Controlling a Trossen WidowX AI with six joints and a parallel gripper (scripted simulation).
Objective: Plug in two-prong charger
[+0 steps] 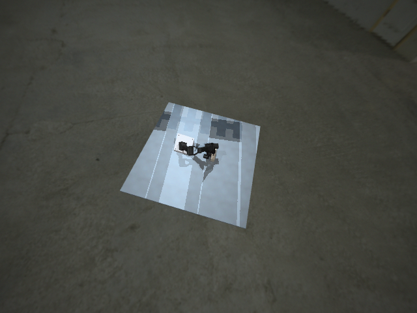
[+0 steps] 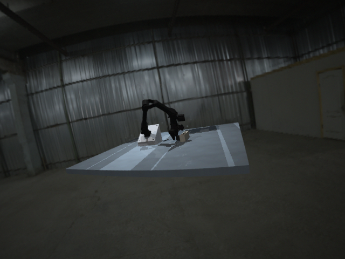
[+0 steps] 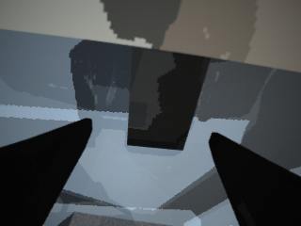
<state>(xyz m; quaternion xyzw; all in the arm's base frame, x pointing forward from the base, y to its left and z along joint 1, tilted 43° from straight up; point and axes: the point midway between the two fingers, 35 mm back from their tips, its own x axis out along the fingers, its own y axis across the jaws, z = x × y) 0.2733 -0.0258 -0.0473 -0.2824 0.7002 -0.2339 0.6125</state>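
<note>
Right now my gripper tip is 5 cm short of the black two-prong charger, 1 cm to the right of it and 1 cm below it.
</note>
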